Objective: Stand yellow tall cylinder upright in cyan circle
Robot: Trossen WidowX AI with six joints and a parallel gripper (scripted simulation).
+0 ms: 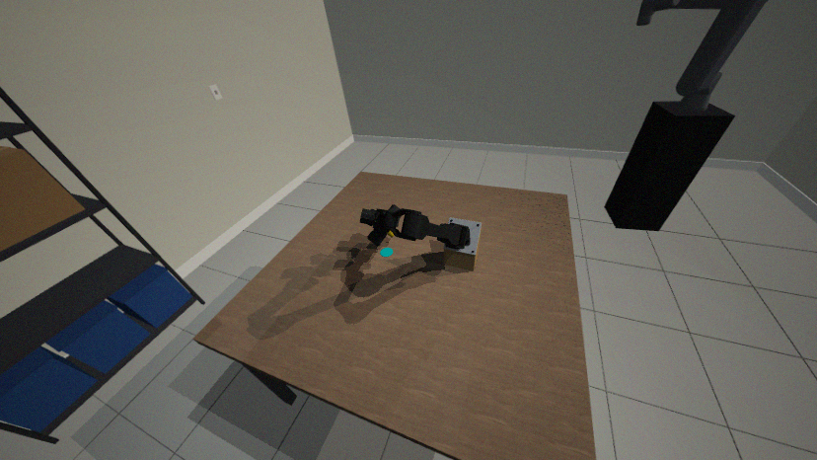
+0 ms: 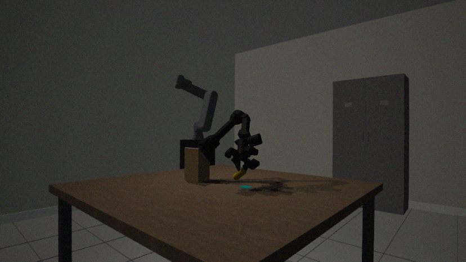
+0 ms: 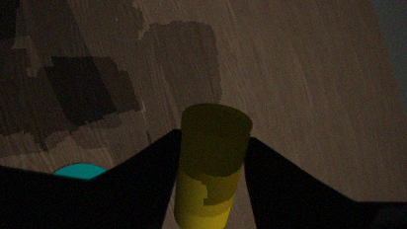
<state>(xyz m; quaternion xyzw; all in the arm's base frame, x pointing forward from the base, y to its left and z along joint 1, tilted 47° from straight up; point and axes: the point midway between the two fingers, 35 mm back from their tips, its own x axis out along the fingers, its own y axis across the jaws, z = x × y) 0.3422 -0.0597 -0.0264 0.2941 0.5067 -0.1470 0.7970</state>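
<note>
My gripper tip is now 2 cm past the cyan circle, 7 cm to the right of it and 9 cm above it. Round my gripper tip: yellow tall cylinder: 2 cm behind, 1 cm below.
</note>
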